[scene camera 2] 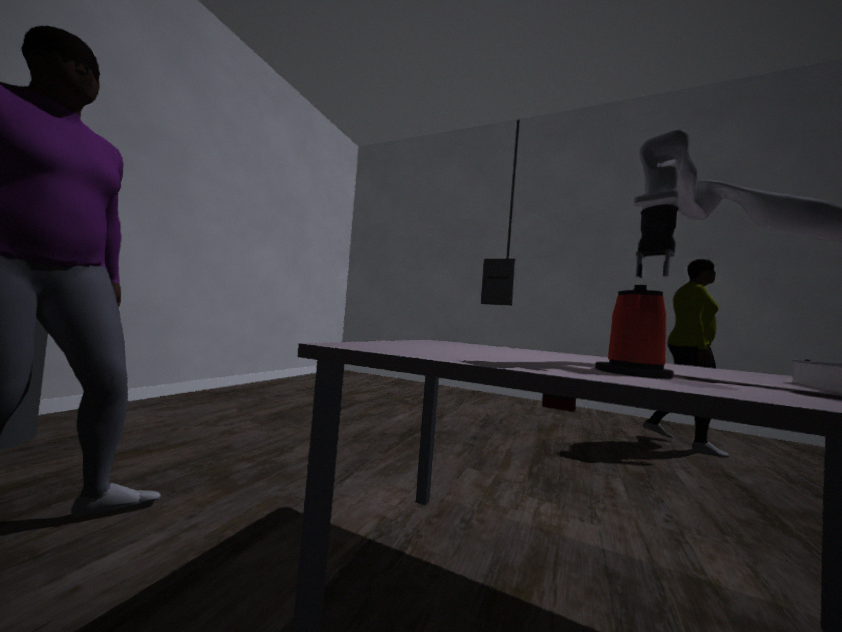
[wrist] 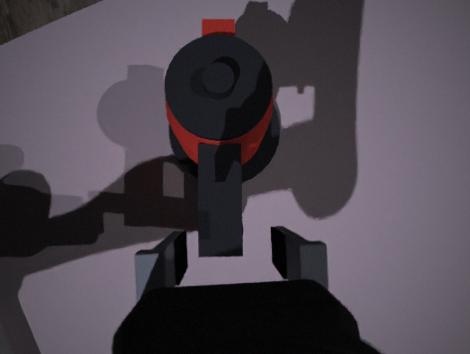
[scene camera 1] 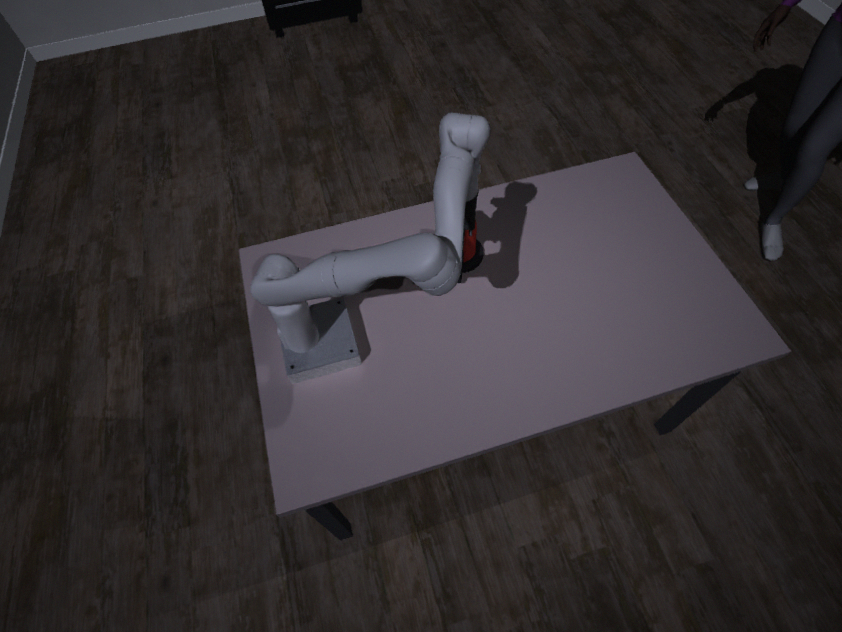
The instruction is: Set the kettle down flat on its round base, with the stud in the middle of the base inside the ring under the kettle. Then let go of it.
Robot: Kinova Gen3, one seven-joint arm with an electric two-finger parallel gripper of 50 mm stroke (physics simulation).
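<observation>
The red kettle (scene camera 1: 469, 246) (scene camera 2: 637, 329) (wrist: 200, 115) with a black lid stands upright on a dark round base (scene camera 1: 478, 258) (scene camera 2: 669, 373) (wrist: 271, 150) on the table. It looks level in the second scene view. The stud under it and the ring are hidden beneath the kettle. Its black handle (wrist: 220, 200) points toward the gripper in the wrist view. My gripper (scene camera 2: 652, 274) (wrist: 229, 247) is open and empty. It hangs above the kettle's top in the second scene view, and its fingers are apart from the handle. The arm hides its fingertips in the first scene view.
The pale table (scene camera 1: 544, 353) (scene camera 2: 421, 348) (wrist: 410, 150) bears the arm's base block (scene camera 1: 333, 340) (scene camera 2: 816, 375) near one end. The kettle stands near a long edge. A person in purple (scene camera 2: 57, 197) and a person in yellow-green (scene camera 2: 692, 312) are beyond the table.
</observation>
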